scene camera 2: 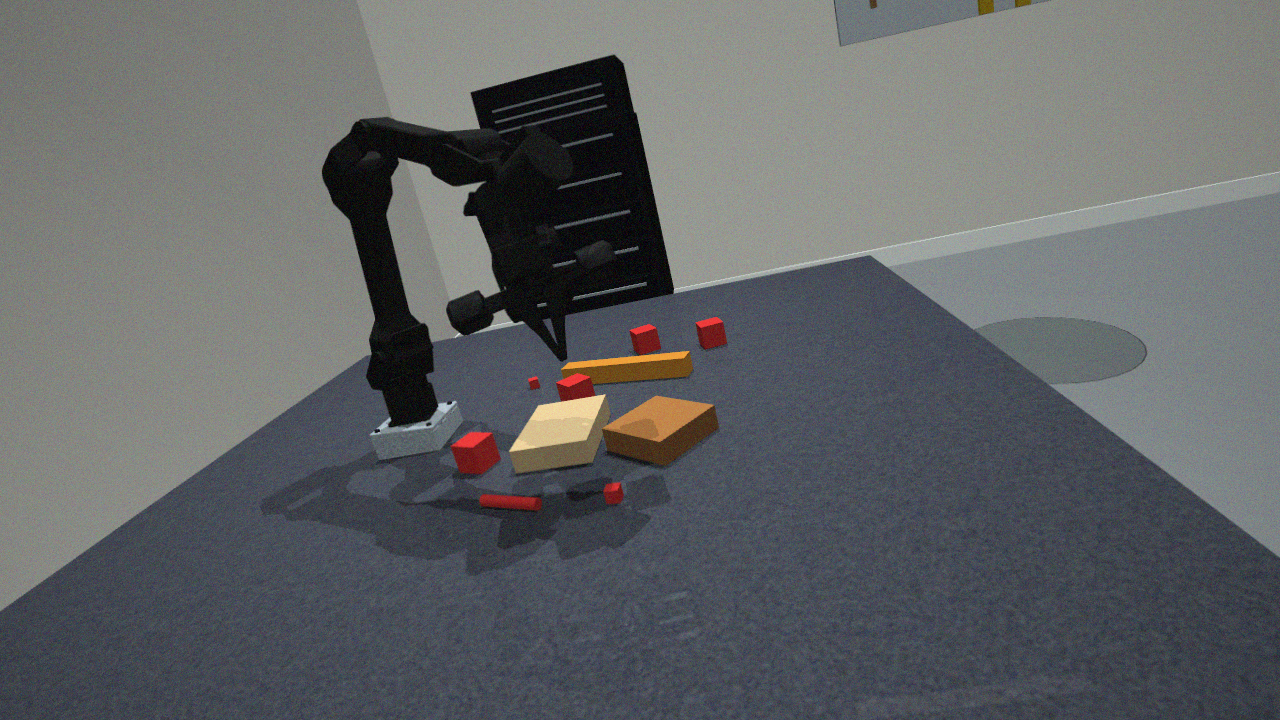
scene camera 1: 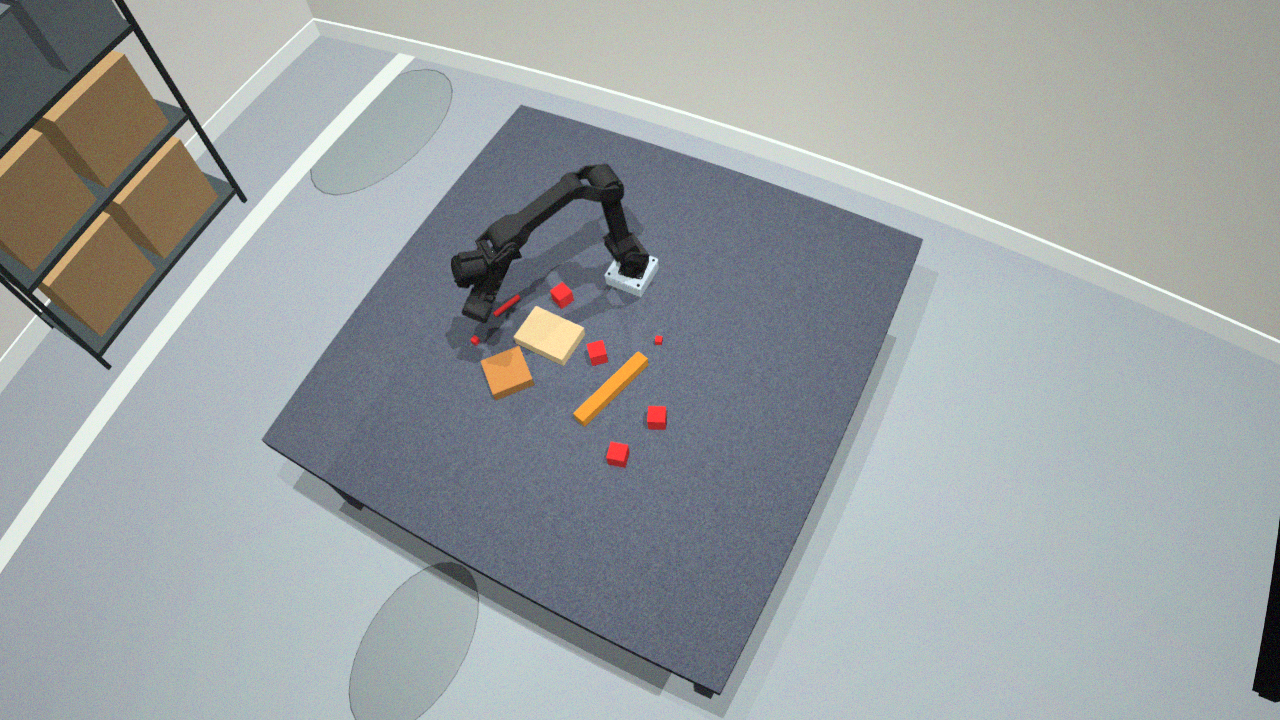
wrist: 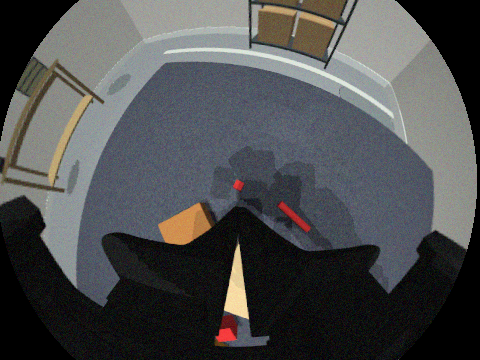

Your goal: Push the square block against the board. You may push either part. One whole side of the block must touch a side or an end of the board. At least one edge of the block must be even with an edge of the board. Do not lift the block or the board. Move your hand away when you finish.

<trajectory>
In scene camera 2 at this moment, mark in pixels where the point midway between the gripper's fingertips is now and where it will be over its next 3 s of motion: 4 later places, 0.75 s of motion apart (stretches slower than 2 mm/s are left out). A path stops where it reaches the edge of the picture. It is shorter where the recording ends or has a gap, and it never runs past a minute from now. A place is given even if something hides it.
My gripper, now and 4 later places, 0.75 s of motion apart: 563, 360; 541, 446; 551, 468; 557, 455; 558, 453
</trajectory>
